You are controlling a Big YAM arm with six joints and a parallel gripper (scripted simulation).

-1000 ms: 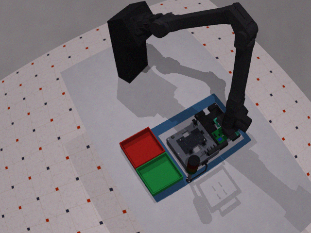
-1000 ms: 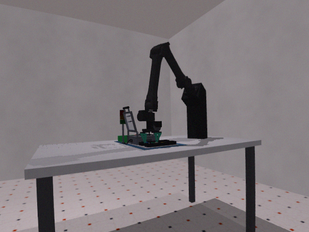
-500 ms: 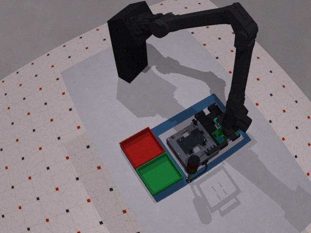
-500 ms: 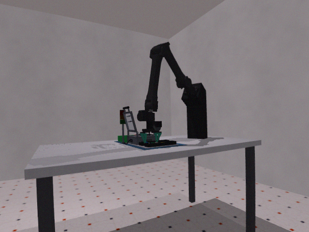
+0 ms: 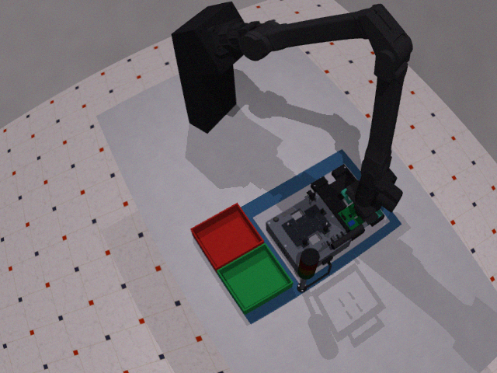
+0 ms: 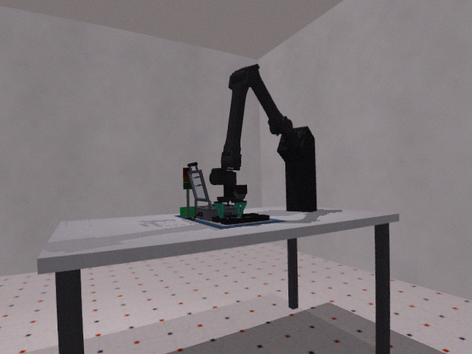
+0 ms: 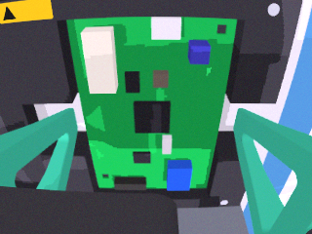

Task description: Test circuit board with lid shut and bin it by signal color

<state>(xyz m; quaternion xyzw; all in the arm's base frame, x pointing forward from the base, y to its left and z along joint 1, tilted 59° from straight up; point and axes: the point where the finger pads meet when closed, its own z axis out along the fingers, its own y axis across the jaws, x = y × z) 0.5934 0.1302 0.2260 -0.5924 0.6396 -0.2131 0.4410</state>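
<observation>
The green circuit board is right at my hand. From my hand the other things lie so: latch hook: 8 cm behind, 13 cm to the right, 6 cm above; then tester lid: 11 cm ahead, 16 cm to the right, 16 cm above; then tester plate: 1 cm behind, 17 cm to the right, 5 cm above.
</observation>
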